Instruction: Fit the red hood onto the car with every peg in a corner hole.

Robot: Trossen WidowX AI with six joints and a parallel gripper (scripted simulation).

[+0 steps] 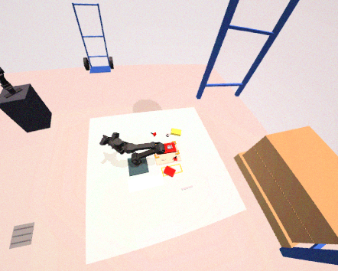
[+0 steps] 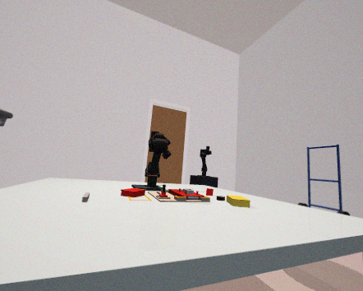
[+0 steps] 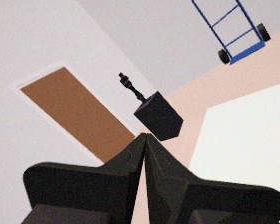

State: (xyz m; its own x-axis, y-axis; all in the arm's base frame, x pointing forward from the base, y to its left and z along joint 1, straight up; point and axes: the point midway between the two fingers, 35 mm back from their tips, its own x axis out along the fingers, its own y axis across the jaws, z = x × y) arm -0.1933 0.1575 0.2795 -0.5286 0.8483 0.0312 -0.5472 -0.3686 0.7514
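Now: gripper tip 460 mm short of the red hood, 370 mm to the left of it and 280 mm above it. Round my gripper tip: wheel (610 mm ahead, 280 mm below, 30 mm to the left); yellow block (710 mm ahead, 280 mm below, 30 mm to the left); tan jig (520 mm ahead, 280 mm below, 160 mm to the right).
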